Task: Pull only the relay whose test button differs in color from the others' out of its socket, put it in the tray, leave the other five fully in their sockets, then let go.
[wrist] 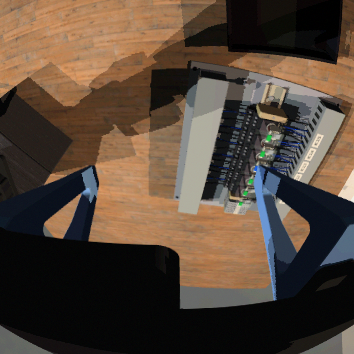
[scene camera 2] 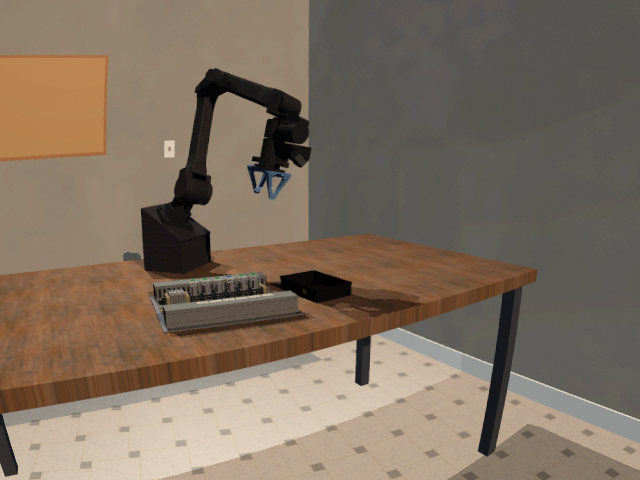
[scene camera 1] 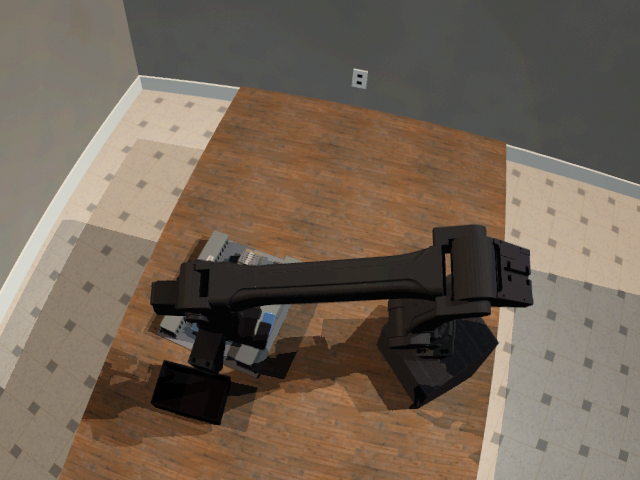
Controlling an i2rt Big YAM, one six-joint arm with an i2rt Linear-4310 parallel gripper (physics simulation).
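Places are measured from the arm's base along level axes (x left, y ahead, z down), in centimetres.
Pixels of known places: gripper, fingertip midpoint: (wrist: 175,173) (scene camera 2: 263,196) (scene camera 1: 242,335); arm's base at its link origin: (scene camera 2: 173,220) (scene camera 1: 436,328).
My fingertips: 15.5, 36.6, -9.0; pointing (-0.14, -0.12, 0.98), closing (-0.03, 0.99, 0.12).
Note:
For each thing: its top centre in the pictures, then the offset to it from my fingertips, as dx, dy, dz. Level surfaces: height alone.
- relay with a blue test button, top centre: (wrist: 260,169) (scene camera 2: 229,277) -15.1, +11.0, +17.7
- black tray at its top centre: (wrist: 289,16) (scene camera 1: 189,390) (scene camera 2: 315,279) +8.3, +12.2, +21.1
- beige end block at its top centre: (wrist: 273,117) -7.1, +12.0, +20.6
- wooden table at its surface level: dz +24.6
The relay with a blue test button (scene camera 2: 229,284) (wrist: 257,169) stands in the socket row, with two green-button relays on its tray side and three on the other. In the wrist view, the right fingertip partly covers it. Green-button relays (scene camera 2: 205,286) (wrist: 264,153) stand in the same row; all appear seated, though the socket depth is too small to judge. My gripper (scene camera 2: 264,195) (wrist: 175,173) is open and empty, high above the table. The black tray (scene camera 1: 186,411) (scene camera 2: 297,290) (wrist: 282,54) stands beside the panel; its dark inside is hard to read. The arm hides most of the row in scene camera 1.
Long grey ducts (scene camera 2: 232,313) (wrist: 202,145) flank the relay row on the panel. A beige end block (wrist: 271,113) stands at the row's tray end. The arm's black base (scene camera 1: 439,356) (scene camera 2: 175,240) stands on the wooden table (scene camera 1: 330,170) (scene camera 2: 413,263).

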